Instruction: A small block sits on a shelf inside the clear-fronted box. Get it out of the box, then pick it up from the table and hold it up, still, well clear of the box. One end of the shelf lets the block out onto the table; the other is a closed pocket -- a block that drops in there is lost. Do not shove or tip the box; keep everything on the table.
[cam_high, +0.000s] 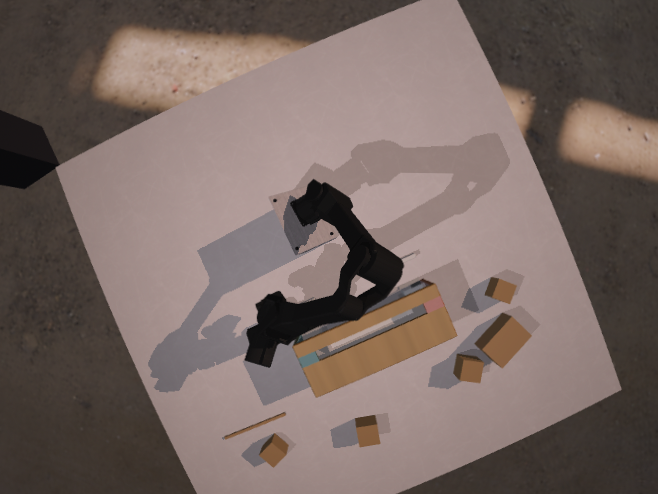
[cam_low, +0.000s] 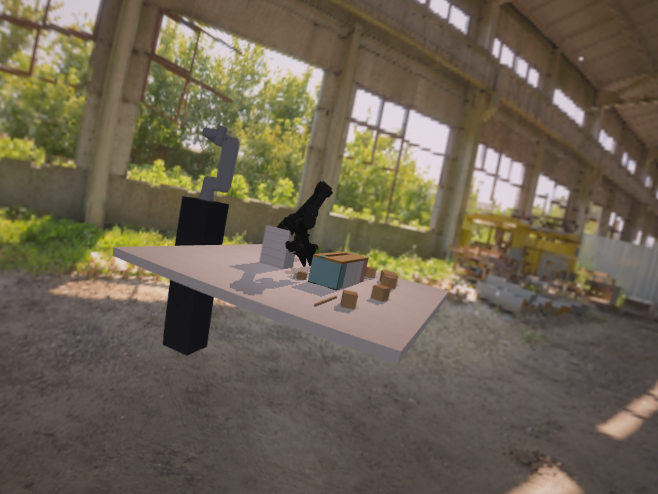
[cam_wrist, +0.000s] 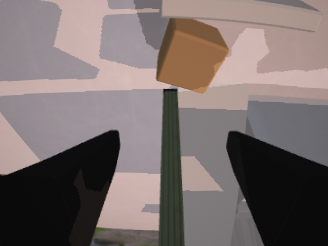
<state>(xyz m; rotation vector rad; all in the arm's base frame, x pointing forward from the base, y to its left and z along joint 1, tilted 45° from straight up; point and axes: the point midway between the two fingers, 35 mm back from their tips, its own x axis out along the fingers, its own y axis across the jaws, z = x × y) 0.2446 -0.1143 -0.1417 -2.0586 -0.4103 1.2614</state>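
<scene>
The brown block lies 5 cm below my gripper tip, 2 cm behind it and 1 cm to the left of it. The rest, counted from my gripper tip: thin stick (25 cm to the right, 20 cm ahead, 6 cm below); box (18 cm to the left, 7 cm ahead).
</scene>
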